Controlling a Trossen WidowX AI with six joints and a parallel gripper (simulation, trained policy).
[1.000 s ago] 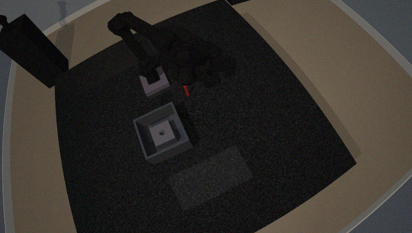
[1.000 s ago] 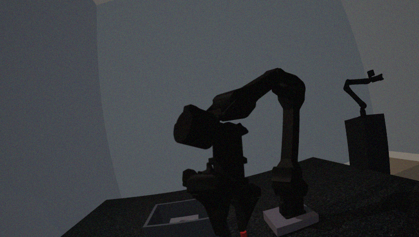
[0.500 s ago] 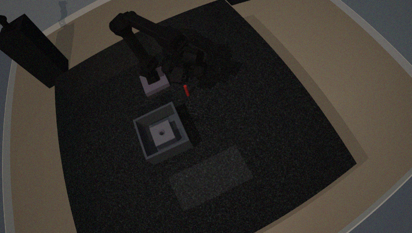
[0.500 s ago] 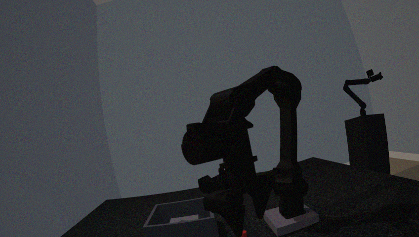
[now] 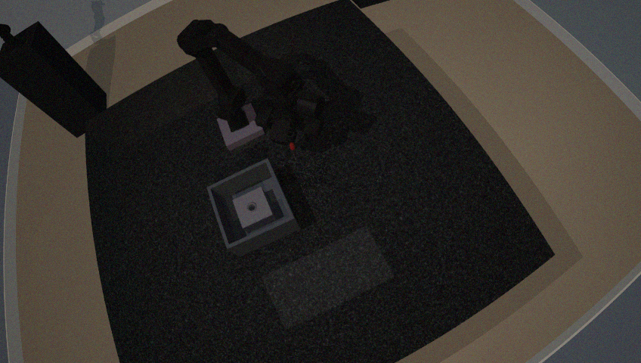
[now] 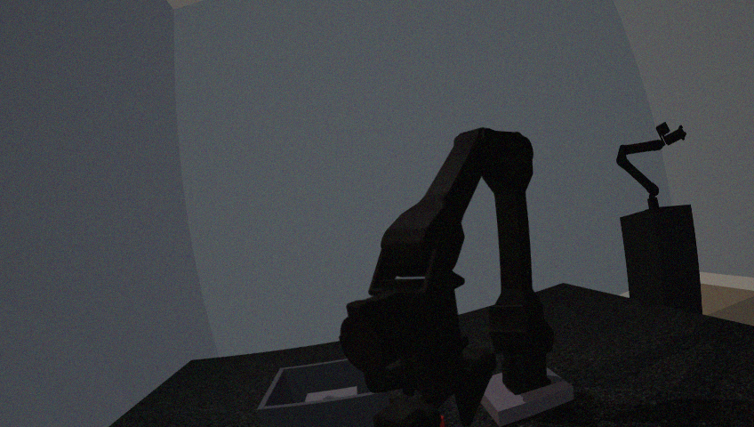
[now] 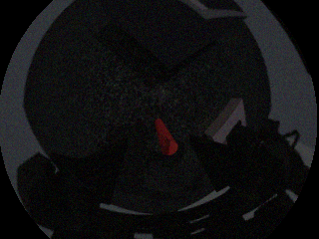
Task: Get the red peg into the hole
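My gripper tip is 10 mm to the left of the red peg and 10 mm short of it. From my gripper tip the other things lie so: pale plate: 180 mm to the right, 160 mm ahead; grey box: 180 mm to the right, 160 mm ahead, 10 mm below.
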